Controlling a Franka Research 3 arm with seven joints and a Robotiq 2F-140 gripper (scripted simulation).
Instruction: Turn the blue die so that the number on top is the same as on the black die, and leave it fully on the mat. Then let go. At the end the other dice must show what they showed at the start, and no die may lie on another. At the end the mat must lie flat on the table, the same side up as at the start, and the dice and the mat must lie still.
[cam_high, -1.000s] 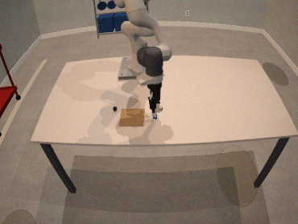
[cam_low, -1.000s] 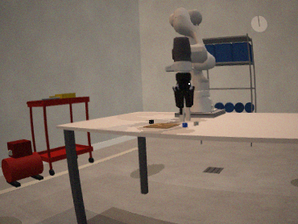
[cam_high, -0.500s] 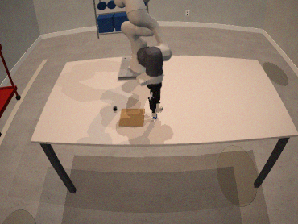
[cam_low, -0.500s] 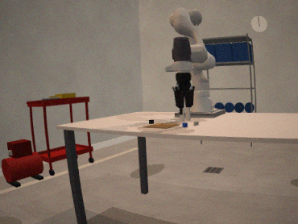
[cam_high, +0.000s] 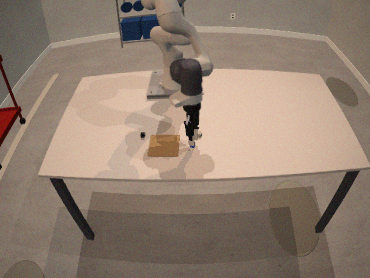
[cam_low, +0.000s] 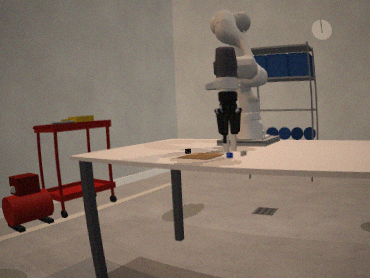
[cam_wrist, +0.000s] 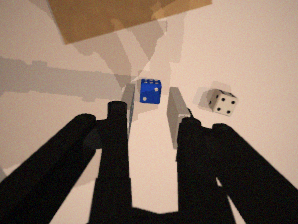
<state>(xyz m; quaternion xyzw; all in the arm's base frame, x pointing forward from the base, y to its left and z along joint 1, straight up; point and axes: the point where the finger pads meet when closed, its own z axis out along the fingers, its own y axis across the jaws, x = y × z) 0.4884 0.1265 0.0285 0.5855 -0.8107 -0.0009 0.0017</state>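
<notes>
Now: the blue die 5 cm below my hand. From my hand the other things lie so: white die 7 cm behind, 5 cm below, 3 cm to the left; then tan mat 14 cm to the right, 6 cm below; then black die 25 cm to the right, 6 cm behind, 5 cm below.
</notes>
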